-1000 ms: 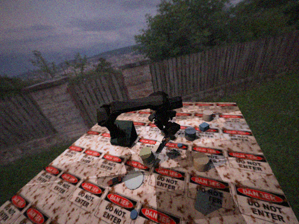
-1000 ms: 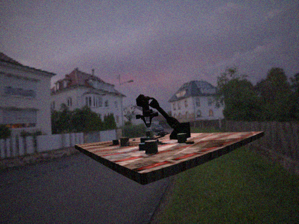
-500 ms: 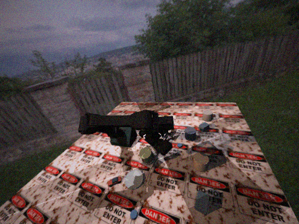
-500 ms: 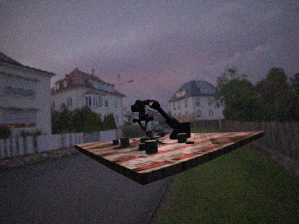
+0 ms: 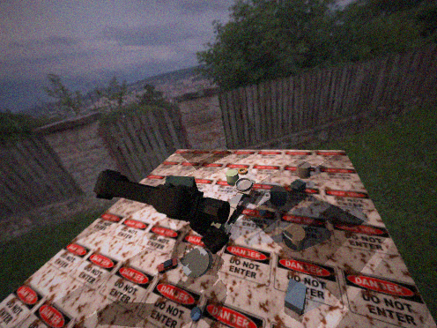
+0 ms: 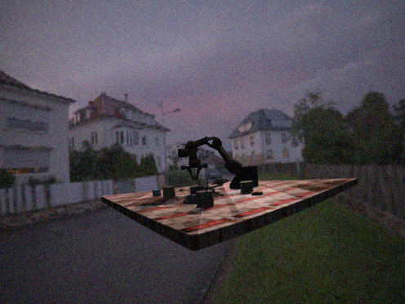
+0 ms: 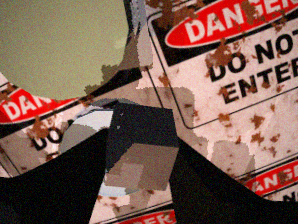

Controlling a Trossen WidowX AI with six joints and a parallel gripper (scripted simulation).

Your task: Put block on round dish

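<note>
Right now my gripper tip is 5 cm past the round dish, 5 cm to the left of it and 9 cm above it. The rest, counted from my gripper tip: olive cup (8 cm behind, 45 cm to the left, 5 cm below); then tan cylinder (26 cm ahead, 11 cm to the left, 5 cm below); then red toy car (14 cm behind, 10 cm to the right, 8 cm below).
</note>
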